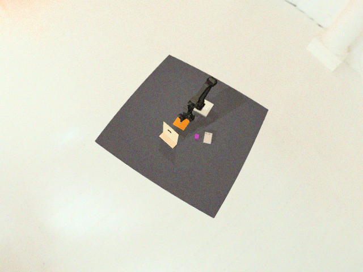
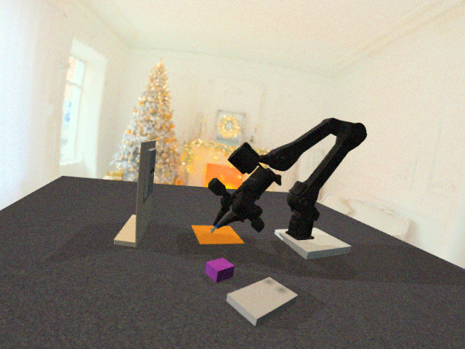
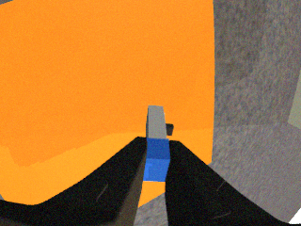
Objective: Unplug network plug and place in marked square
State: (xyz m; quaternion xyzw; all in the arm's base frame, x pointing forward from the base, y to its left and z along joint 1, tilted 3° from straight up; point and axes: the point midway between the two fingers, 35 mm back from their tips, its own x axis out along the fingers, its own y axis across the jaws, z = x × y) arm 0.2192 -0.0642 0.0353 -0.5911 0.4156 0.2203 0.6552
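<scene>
The blue network plug lies right at my gripper tip. Also, from my gripper tip: orange marked square (2 cm below, 1 cm behind); flat grey slab (29 cm to the left, 1 cm below); upright panel (20 cm ahead, 8 cm above, 1 cm to the right).
</scene>
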